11 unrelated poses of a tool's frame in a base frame.
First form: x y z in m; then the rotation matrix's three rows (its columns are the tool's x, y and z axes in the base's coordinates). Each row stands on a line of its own.
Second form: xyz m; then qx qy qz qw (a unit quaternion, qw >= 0). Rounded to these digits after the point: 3 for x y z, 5 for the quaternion. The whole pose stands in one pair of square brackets.
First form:
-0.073, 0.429, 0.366
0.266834, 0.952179, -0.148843
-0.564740, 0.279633, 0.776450
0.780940, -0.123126, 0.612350
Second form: [-0.073, 0.429, 0.366, -0.30613, -0.31641, -0.51621, 0.73465]
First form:
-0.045, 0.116, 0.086
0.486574, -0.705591, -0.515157
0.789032, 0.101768, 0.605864
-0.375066, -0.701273, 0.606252
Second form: [-0.045, 0.116, 0.086, -0.44118, -0.04728, 0.50446, 0.74071]
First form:
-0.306, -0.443, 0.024
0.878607, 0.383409, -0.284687
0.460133, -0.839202, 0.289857
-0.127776, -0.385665, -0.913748
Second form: [-0.306, -0.443, 0.024, -0.95283, -0.22132, 0.10822, 0.17724]
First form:
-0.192, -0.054, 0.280
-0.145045, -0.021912, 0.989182
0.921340, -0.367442, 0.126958
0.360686, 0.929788, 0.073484
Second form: [-0.192, -0.054, 0.280, 0.53594, 0.41956, 0.62968, 0.37450]
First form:
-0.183, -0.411, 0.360
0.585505, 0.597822, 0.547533
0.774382, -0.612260, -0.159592
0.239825, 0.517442, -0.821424
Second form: [-0.183, -0.411, 0.360, 0.86879, 0.39486, 0.22657, 0.19482]
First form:
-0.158, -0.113, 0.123
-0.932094, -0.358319, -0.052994
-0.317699, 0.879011, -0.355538
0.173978, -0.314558, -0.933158
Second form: [-0.158, -0.113, 0.123, 0.17468, -0.96750, 0.17315, 0.05865]
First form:
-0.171, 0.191, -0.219
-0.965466, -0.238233, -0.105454
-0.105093, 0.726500, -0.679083
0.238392, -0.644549, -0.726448
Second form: [-0.171, 0.191, -0.219, 0.09285, -0.92445, 0.35795, 0.09299]
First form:
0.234, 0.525, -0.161
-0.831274, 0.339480, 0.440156
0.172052, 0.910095, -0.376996
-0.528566, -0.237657, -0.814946
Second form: [0.234, 0.525, -0.161, 0.13563, 0.94291, -0.16297, 0.25684]
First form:
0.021, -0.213, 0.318
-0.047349, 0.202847, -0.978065
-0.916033, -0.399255, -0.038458
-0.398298, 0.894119, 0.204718
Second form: [0.021, -0.213, 0.318, 0.53553, -0.33293, -0.64252, 0.43535]
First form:
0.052, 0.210, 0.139
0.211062, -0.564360, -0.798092
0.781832, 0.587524, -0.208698
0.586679, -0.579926, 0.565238
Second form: [0.052, 0.210, 0.139, -0.12073, -0.45034, 0.43779, 0.76874]
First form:
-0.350, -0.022, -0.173
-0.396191, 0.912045, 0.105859
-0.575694, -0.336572, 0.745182
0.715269, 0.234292, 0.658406
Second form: [-0.350, -0.022, -0.173, -0.26551, -0.31671, -0.77317, 0.48105]
